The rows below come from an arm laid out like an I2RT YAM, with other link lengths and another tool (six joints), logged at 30 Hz.
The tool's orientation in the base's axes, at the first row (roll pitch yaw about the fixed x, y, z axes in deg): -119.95, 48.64, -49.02
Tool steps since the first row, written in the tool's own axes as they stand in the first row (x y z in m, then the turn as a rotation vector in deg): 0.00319, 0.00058, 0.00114, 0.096, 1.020, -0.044; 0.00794, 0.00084, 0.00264, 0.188, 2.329, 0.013; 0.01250, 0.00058, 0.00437, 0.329, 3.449, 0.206; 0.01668, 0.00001, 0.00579, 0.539, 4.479, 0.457; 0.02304, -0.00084, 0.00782, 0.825, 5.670, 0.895; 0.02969, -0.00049, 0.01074, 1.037, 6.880, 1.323; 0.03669, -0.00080, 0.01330, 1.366, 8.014, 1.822; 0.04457, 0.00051, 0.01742, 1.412, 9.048, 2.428; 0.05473, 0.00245, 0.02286, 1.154, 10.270, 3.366; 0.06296, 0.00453, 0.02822, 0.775, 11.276, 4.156; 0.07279, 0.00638, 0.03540, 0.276, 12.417, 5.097; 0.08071, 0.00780, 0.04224, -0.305, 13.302, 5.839
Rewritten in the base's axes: 0.00138, -0.00053, -0.00310, -0.796, 0.081, -0.642; 0.00384, -0.00158, -0.00731, -1.784, 0.298, -1.479; 0.00674, -0.00242, -0.01116, -2.544, 0.575, -2.290; 0.00958, -0.00339, -0.01444, -3.178, 0.853, -3.120; 0.01385, -0.00498, -0.01939, -3.832, 1.278, -4.161; 0.01765, -0.00575, -0.02555, -4.538, 1.734, -5.154; 0.02197, -0.00711, -0.03147, -5.102, 2.180, -6.215; 0.02602, -0.00732, -0.03949, -5.666, 2.842, -7.041; 0.03108, -0.00745, -0.05002, -6.376, 3.969, -7.857; 0.03517, -0.00665, -0.05916, -7.026, 4.995, -8.409; 0.04087, -0.00514, -0.06997, -7.775, 6.231, -8.998; 0.04596, -0.00304, -0.07898, -8.434, 7.298, -9.313
